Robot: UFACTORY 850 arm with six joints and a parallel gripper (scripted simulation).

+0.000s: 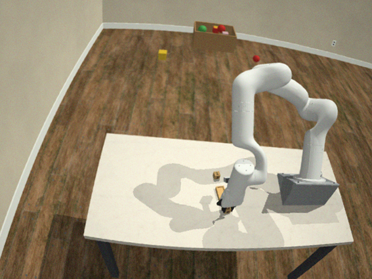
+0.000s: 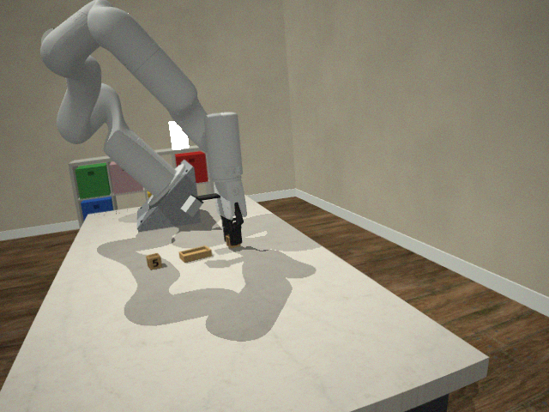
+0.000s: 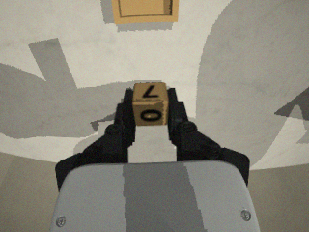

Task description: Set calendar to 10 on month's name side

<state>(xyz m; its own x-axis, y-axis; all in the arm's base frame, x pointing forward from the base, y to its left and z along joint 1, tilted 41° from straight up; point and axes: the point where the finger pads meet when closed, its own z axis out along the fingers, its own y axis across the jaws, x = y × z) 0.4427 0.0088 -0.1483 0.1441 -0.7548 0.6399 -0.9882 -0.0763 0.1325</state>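
Now: the cube 10 mm below my hand. Also, from my hand: wooden tray: 20 mm ahead, 110 mm to the right, 20 mm below.
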